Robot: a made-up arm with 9 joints. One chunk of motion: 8 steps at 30 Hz.
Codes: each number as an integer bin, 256 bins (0 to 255) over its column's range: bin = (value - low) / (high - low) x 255, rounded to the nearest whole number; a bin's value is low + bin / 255 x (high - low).
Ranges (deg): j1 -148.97..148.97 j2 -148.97..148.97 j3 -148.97..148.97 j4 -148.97..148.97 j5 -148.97..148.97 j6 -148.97..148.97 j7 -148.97..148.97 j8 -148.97..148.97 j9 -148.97..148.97
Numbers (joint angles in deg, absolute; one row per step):
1: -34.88 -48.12 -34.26 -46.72 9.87 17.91 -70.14 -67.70 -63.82
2: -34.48 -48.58 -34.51 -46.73 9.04 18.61 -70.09 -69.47 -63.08
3: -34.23 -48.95 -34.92 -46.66 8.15 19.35 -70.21 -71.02 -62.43
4: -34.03 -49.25 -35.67 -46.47 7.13 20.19 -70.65 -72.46 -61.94
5: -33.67 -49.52 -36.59 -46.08 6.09 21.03 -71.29 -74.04 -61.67
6: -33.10 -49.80 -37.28 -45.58 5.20 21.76 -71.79 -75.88 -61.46
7: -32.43 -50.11 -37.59 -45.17 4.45 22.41 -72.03 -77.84 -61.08
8: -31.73 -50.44 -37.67 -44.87 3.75 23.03 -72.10 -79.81 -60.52
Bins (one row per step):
1: 98 86 98 88 136 143 67 70 73
2: 98 86 98 88 135 143 68 68 74
3: 98 86 98 88 134 144 67 67 74
4: 98 85 97 88 134 145 67 65 74
5: 99 85 96 88 133 145 66 64 75
6: 99 85 96 88 132 146 66 63 75
7: 100 85 95 89 131 147 66 61 75
8: 100 84 95 89 131 147 66 59 76

